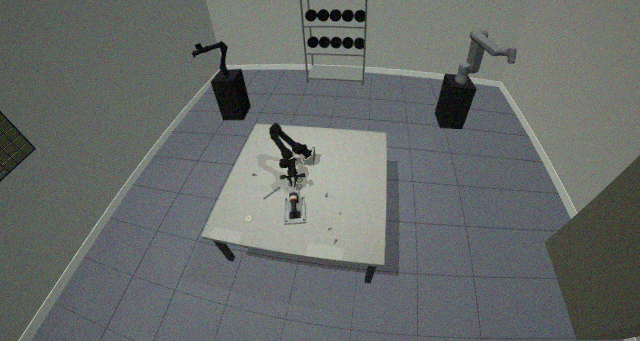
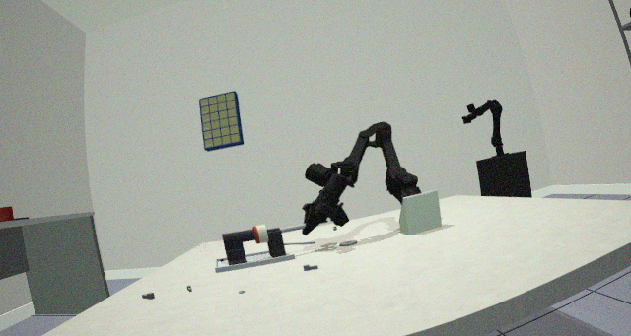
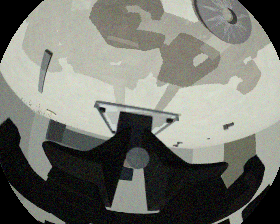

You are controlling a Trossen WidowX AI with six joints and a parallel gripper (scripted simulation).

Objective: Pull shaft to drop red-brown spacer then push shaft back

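My gripper tip is now 60 mm short of the thin grey shaft, 10 mm to the right of it and 30 mm below it. The rest, counted from my gripper tip: red-brown spacer (140 mm ahead, 30 mm to the left, 20 mm above).
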